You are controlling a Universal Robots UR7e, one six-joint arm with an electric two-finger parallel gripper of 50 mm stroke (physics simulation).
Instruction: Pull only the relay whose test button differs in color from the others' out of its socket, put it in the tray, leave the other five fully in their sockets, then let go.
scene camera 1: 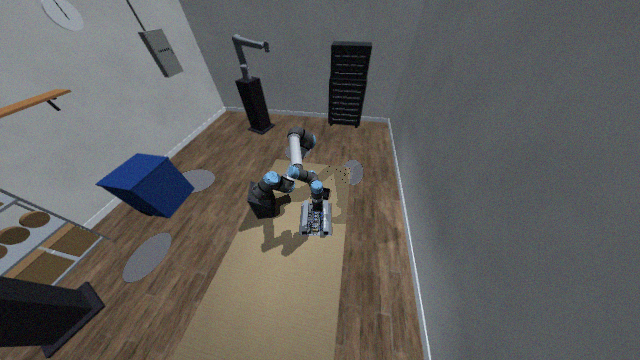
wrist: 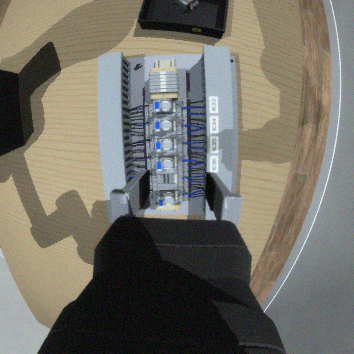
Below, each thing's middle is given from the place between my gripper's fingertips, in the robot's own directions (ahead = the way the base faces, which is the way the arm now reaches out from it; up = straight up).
Now: the grey panel (wrist: 188,66) 190 mm below my hand, 40 mm behind it and 20 mm to the left of it.
